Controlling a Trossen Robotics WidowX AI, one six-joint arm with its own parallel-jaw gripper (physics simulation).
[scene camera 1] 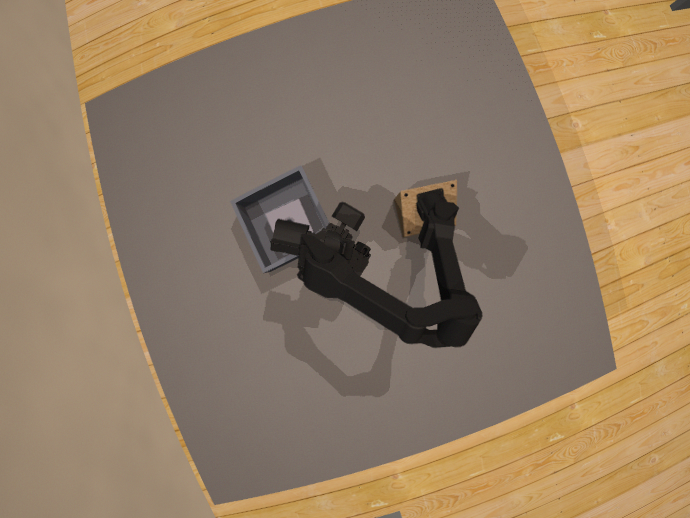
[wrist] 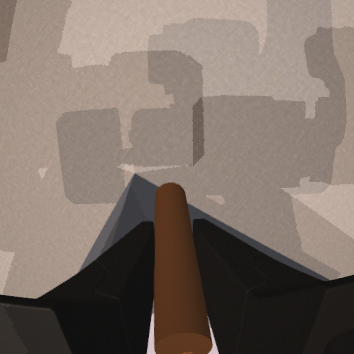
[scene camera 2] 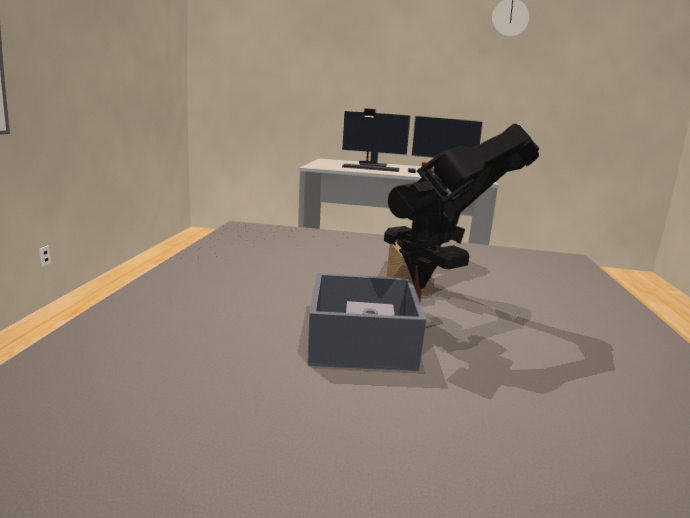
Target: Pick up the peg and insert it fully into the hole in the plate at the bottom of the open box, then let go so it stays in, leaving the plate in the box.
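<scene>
My gripper is shut on a brown round peg. In scene camera 2 the peg points down, near upright, just behind the right wall of the open grey-blue box. In the wrist view one box corner shows behind the peg. The pale pink plate lies on the box floor. Its round hole faces up. In scene camera 1 the arm covers the fingers, the peg and part of the box.
A wooden block with dark dots at its corners is at the arm's base. The box walls stand around the plate. A desk with two monitors stands far back. Arm shadows fall across the grey surface.
</scene>
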